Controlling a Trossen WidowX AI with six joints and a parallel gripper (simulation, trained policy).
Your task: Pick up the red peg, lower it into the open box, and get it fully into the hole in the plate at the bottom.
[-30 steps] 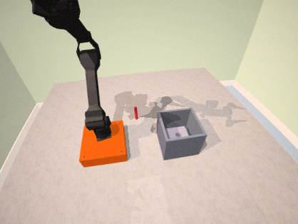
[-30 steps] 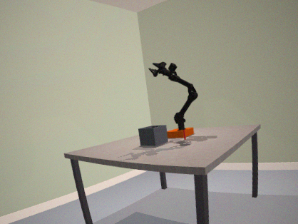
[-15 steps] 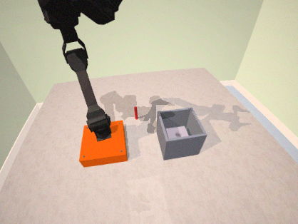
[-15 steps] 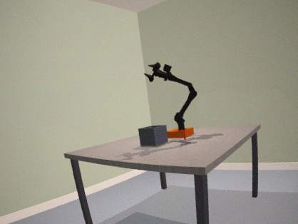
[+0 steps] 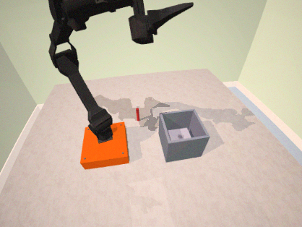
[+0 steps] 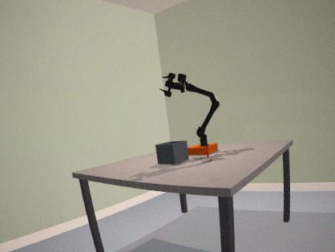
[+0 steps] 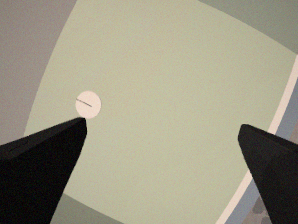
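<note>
Now: the red peg 20 mm behind my gripper tip, 300 mm to the left of it and 540 mm below it. Also, from my gripper tip: pale plate (100 mm ahead, 80 mm to the left, 540 mm below).
</note>
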